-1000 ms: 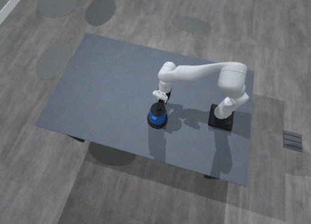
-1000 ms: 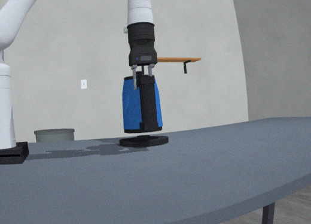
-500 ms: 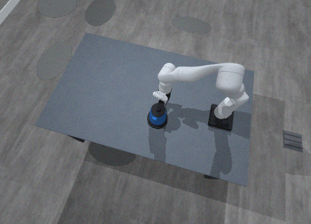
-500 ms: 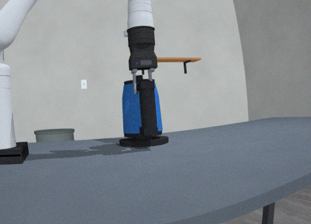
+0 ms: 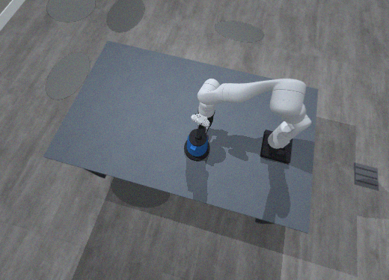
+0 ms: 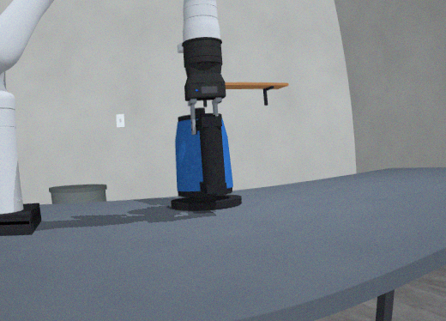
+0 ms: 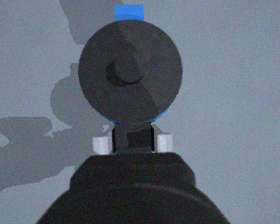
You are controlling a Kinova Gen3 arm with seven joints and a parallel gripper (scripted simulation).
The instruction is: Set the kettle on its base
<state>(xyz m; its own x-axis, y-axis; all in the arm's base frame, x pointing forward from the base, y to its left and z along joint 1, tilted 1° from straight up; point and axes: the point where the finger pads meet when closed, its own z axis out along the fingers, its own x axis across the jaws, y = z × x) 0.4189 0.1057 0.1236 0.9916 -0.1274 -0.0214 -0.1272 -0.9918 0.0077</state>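
Right now my hand is 5 cm above the blue kettle and 3 cm to the right of it. The rest, counted from my hand: round black base (15 cm below, 6 cm to the left, 1 cm ahead).
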